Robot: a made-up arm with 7 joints. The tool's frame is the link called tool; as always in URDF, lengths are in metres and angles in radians. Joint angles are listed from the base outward. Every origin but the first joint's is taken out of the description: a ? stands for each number. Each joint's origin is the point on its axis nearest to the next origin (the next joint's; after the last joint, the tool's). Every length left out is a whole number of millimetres.
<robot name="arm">
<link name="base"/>
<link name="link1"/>
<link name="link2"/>
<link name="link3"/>
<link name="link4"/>
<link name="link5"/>
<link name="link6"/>
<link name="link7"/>
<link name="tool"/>
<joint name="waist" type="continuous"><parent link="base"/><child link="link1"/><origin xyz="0.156 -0.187 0.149" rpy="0.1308 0.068 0.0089"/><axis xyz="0 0 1"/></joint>
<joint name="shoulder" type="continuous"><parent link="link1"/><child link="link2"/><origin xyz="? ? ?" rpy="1.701 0.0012 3.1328"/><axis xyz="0 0 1"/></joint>
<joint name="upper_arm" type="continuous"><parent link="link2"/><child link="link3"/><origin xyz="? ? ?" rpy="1.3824 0.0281 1.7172"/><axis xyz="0 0 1"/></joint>
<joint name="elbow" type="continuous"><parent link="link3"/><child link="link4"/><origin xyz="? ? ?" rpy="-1.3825 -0.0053 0.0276"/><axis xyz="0 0 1"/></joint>
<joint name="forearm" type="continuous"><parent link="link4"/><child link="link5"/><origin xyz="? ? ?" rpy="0 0 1.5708"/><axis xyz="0 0 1"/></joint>
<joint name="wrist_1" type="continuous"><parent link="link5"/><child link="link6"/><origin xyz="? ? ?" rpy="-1.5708 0 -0.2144"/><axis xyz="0 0 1"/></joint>
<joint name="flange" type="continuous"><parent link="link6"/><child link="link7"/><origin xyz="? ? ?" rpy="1.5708 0 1.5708"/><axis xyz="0 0 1"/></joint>
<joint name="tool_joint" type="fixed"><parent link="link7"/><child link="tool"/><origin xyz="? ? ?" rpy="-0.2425 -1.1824 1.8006"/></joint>
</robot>
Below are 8 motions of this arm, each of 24 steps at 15 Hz.
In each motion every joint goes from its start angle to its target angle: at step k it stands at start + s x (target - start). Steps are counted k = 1, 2, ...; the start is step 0. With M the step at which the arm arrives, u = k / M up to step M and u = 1 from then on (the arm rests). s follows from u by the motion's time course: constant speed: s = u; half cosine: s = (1 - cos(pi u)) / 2; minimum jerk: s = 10 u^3 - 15 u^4 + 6 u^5.
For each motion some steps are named. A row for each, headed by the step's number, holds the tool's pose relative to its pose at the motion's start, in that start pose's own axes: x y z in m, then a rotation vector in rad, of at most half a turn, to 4 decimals.
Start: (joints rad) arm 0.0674 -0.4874 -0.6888 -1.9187 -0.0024 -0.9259 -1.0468
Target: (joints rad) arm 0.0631 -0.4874 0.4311 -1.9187 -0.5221 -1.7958 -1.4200
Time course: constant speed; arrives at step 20
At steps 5, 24:
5: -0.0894 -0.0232 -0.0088 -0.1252 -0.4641 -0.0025
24: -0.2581 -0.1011 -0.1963 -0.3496 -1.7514 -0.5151

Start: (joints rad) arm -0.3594 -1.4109 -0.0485 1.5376 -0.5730 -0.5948 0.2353
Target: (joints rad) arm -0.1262 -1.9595 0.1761 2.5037 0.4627 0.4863 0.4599
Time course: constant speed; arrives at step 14
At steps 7, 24:
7: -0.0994 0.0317 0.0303 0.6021 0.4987 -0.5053
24: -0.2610 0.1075 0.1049 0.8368 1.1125 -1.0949

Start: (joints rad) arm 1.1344 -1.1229 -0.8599 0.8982 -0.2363 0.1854 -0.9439
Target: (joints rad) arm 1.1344 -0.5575 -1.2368 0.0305 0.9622 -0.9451 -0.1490
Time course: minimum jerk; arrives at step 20
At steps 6, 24:
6: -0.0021 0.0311 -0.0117 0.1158 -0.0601 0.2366
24: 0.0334 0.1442 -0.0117 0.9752 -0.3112 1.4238

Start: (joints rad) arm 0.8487 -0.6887 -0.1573 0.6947 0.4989 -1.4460 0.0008
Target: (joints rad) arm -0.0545 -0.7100 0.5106 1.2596 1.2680 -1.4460 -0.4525
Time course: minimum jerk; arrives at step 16
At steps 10, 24:
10: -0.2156 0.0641 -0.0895 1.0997 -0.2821 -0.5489
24: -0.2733 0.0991 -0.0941 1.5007 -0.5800 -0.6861

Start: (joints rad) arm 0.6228 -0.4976 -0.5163 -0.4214 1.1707 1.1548 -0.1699
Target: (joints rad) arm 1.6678 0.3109 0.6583 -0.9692 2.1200 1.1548 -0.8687
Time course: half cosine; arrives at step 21
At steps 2, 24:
2: 0.0048 -0.0017 -0.0130 -0.0537 0.0019 -0.0205
24: 0.2294 -0.2440 -0.1178 -2.0125 -0.9265 -1.2646

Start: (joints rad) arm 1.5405 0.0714 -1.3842 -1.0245 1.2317 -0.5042 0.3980
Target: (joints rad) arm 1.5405 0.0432 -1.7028 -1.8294 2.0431 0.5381 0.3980
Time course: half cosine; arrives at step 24
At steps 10, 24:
10: 0.0383 -0.0069 0.0538 0.2012 -0.2087 -0.2693
24: 0.0542 0.0175 0.1503 0.6058 -0.4711 -0.7355

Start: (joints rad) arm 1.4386 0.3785 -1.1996 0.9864 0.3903 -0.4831 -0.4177
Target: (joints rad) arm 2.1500 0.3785 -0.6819 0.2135 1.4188 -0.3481 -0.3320
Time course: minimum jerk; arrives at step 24
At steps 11, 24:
11: 0.0774 -0.0321 -0.1695 0.0290 0.5322 -0.0865
24: 0.0390 -0.1346 -0.3832 -0.0199 1.2169 -0.3142

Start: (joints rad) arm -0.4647 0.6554 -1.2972 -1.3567 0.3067 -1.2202 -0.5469
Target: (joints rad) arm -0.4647 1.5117 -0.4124 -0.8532 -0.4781 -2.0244 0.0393
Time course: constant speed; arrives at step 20
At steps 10, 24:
10: -0.3891 -0.0138 0.0225 0.0151 0.1328 0.9762
24: -0.6476 -0.1877 0.2274 0.3475 0.3492 1.9687

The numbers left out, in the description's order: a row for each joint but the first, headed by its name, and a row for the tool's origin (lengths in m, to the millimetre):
shoulder: 0.067 -0.021 0
upper_arm: -0.286 -0.074 0
elbow: -0.173 0.113 0
forearm: -0.125 -0.159 0
wrist_1: 0.053 0.093 0
flange: 0.079 0.036 0
tool: -0.015 -0.081 0

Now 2 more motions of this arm.
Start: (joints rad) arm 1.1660 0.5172 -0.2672 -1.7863 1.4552 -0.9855 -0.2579
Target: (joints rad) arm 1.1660 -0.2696 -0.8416 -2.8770 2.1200 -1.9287 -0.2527
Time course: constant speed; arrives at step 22
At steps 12, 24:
12: 0.0704 -0.2230 0.3701 -0.6520 -0.5997 0.0425
24: -0.0788 -0.2617 0.6592 -1.3018 -0.9034 -0.0226

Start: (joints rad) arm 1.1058 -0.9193 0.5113 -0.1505 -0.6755 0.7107 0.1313
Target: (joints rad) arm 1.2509 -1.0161 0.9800 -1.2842 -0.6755 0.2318 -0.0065
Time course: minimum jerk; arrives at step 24
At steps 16, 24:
16: 0.1113 0.0077 -0.0469 0.0145 -0.8081 0.7711
24: 0.1404 0.0193 -0.0481 0.0199 -1.0500 0.9427

